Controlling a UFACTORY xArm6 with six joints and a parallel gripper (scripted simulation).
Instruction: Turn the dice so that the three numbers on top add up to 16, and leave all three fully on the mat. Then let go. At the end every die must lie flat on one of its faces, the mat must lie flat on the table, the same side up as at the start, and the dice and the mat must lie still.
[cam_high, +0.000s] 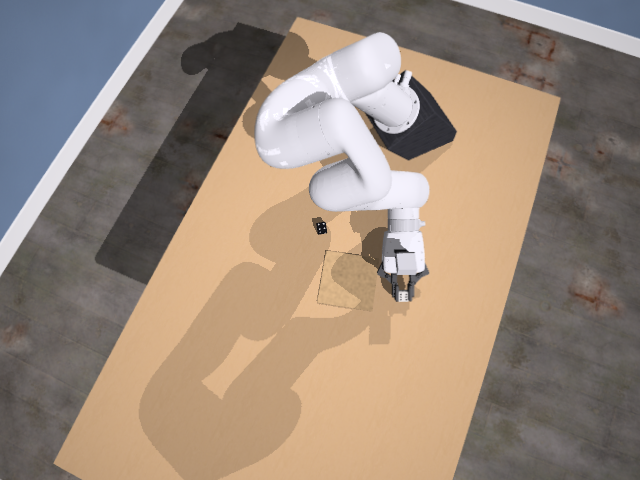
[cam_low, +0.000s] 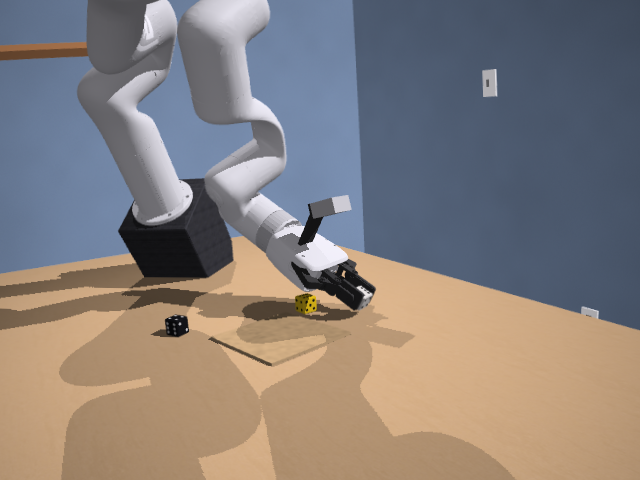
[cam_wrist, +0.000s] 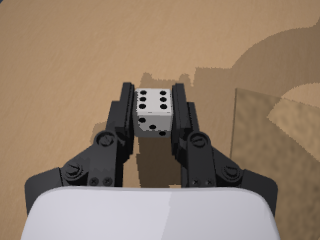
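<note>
The yellow die lies 70 mm behind my hand, 50 mm to the right of it and 20 mm below it. The rest, counted from my hand: tan mat (140 mm to the right, 30 mm below, 10 mm ahead); then black die (250 mm to the right, 90 mm behind, 20 mm below); then white die (10 mm below, 10 mm ahead).
</note>
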